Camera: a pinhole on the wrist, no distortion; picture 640 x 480 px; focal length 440.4 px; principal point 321.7 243.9 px. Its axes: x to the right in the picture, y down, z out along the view. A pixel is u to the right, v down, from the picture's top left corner.
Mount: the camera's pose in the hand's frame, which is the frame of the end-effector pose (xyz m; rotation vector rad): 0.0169 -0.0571 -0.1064 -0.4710 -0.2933 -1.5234
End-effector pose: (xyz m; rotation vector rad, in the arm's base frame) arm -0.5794 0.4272 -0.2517 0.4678 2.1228 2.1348
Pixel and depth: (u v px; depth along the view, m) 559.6 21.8 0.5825
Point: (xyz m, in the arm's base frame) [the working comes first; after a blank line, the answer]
In the camera's frame: 0.3147 -0.2938 0.5825

-0.2330 0.9332 -0.3475
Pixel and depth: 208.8 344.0 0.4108
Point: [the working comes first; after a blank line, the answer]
In the camera's frame: -0.1053 0.0934 0.4108

-0.6330 0.6493 -0.0082
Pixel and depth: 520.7 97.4 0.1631
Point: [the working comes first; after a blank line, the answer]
In the camera's frame: 0.0737 -0.0543 0.1631

-0.5483 0.4977 -0.2998
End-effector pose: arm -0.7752 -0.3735 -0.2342 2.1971 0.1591 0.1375
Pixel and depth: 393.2 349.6 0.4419
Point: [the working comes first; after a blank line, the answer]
In the camera's frame: 0.0717 0.1061 0.4419

-0.5528 -0.6353 -0.3366
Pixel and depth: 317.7 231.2 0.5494
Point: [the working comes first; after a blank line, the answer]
In the camera's frame: -0.0050 -0.0158 0.5494

-0.6448 -0.7813 -0.2866
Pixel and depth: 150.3 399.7 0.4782
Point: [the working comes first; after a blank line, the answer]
In the camera's frame: -0.1861 0.1692 0.4782

-0.4963 -0.6928 -0.0811
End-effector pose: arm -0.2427 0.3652 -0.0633 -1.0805 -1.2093 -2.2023
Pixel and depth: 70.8 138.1 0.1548
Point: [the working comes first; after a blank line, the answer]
In the camera's frame: -0.0882 -0.0372 0.1548

-0.1803 0.3076 -0.0218
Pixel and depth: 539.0 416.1 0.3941
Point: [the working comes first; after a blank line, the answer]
In the camera's frame: 0.1945 0.1541 0.3941

-0.2726 0.6568 0.1861
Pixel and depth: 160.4 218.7 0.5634
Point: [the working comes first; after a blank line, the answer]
In the camera's frame: -0.2063 -0.0322 0.5634

0.1177 0.4015 0.2668
